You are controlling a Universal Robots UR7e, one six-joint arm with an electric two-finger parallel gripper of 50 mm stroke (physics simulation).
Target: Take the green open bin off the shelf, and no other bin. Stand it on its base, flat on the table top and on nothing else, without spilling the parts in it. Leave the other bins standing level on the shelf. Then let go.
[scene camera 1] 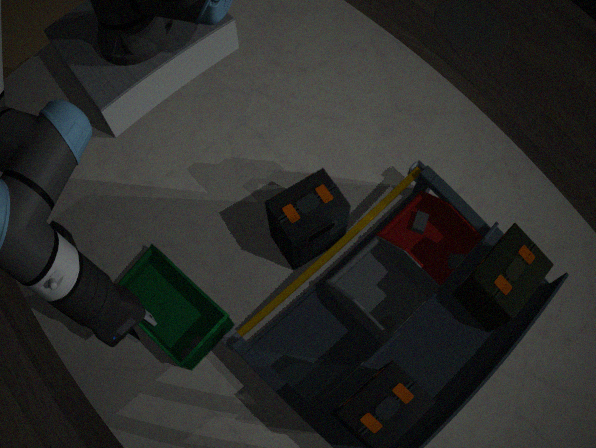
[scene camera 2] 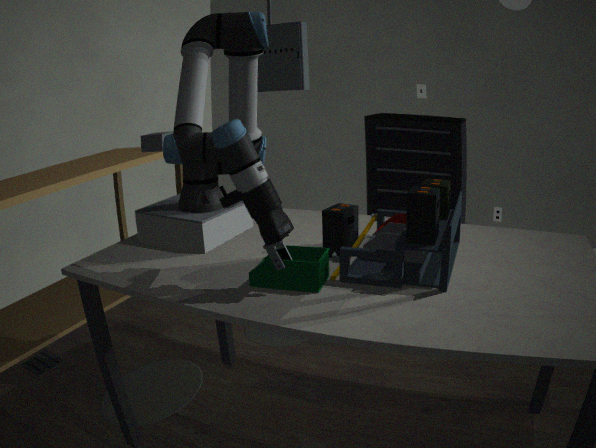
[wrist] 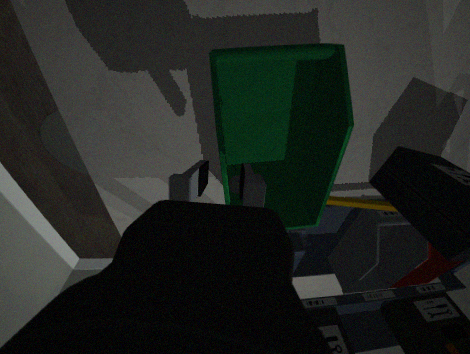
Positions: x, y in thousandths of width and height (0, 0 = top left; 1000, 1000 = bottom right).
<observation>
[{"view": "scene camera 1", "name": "gripper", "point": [242, 733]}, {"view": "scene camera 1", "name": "green open bin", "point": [306, 695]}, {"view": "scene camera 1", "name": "grey bin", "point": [642, 624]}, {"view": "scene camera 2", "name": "gripper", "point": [477, 593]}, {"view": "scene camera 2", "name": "green open bin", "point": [519, 604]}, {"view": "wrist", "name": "gripper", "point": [478, 490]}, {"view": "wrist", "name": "green open bin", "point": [610, 312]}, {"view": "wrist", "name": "grey bin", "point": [810, 699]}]
</observation>
